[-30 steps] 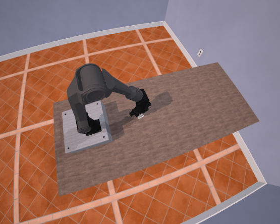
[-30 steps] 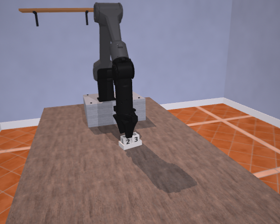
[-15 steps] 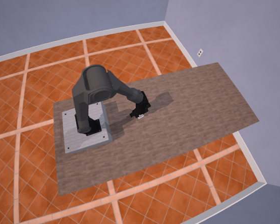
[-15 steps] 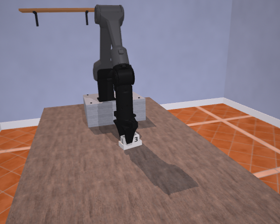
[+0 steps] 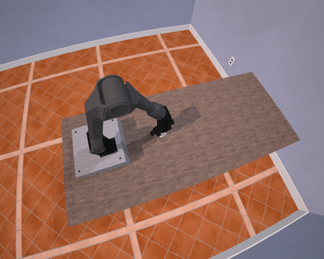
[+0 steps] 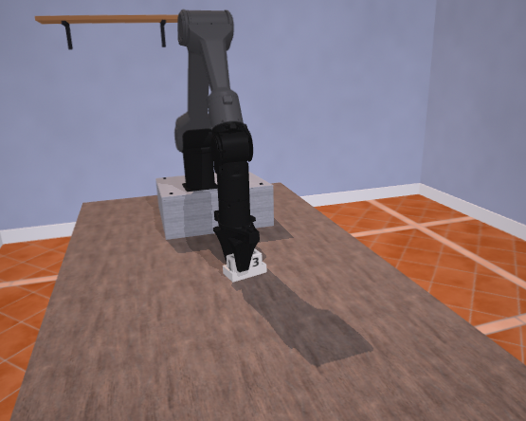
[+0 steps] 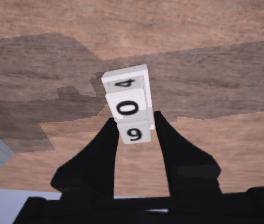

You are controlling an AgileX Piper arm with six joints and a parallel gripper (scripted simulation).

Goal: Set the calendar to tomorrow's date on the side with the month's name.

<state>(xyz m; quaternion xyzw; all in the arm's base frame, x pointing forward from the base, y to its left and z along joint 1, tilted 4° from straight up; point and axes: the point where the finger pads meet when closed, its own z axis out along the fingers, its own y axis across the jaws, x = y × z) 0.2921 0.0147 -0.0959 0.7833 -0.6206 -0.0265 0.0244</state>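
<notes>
The white calendar tray is 10 mm behind my hand, 20 mm to the left of it and 20 mm below it.
</notes>
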